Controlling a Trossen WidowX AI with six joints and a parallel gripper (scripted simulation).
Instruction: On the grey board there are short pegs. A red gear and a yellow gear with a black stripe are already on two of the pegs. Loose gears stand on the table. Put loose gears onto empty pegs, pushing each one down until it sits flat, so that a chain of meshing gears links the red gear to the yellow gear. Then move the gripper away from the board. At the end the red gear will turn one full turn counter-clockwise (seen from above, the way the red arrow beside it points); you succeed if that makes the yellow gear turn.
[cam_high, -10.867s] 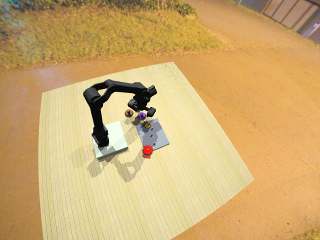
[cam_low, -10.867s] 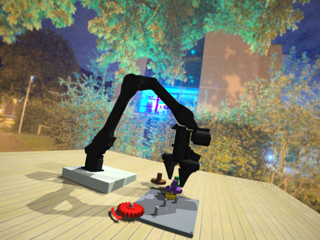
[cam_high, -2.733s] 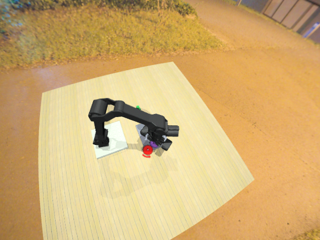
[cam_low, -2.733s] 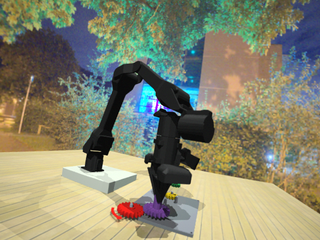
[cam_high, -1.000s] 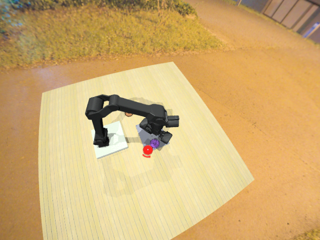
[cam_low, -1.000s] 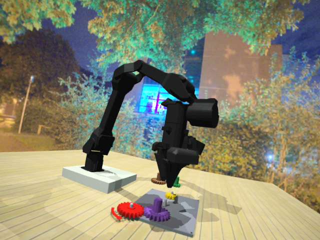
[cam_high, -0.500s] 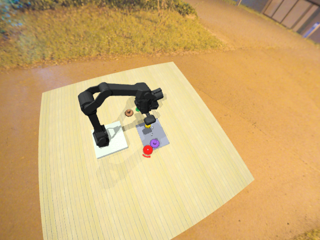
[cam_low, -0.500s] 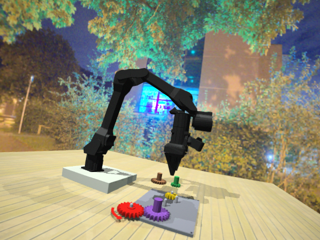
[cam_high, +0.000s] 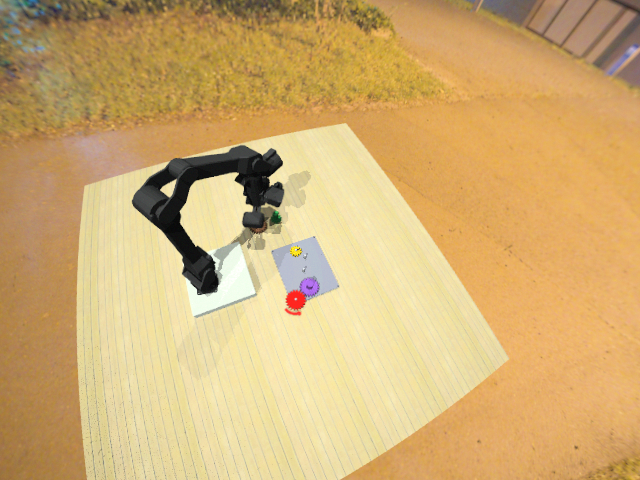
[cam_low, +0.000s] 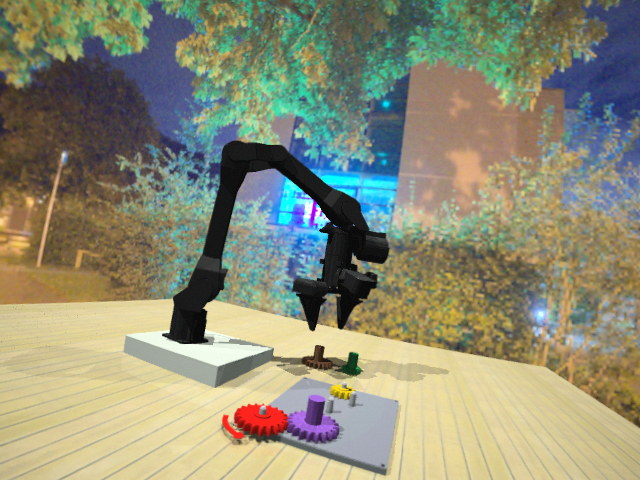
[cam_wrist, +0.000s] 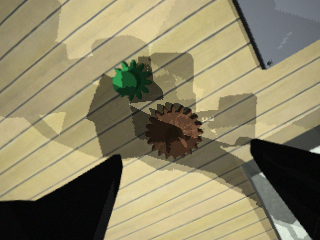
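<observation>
Right now the brown gear is 10 mm behind my gripper tip, 10 mm to the left of it and 60 mm below it. Also, from my gripper tip: yellow gear: 110 mm ahead, 120 mm to the right, 60 mm below; purple gear: 130 mm ahead, 260 mm to the right, 60 mm below; green gear: 60 mm ahead, 30 mm to the left, 60 mm below.
</observation>
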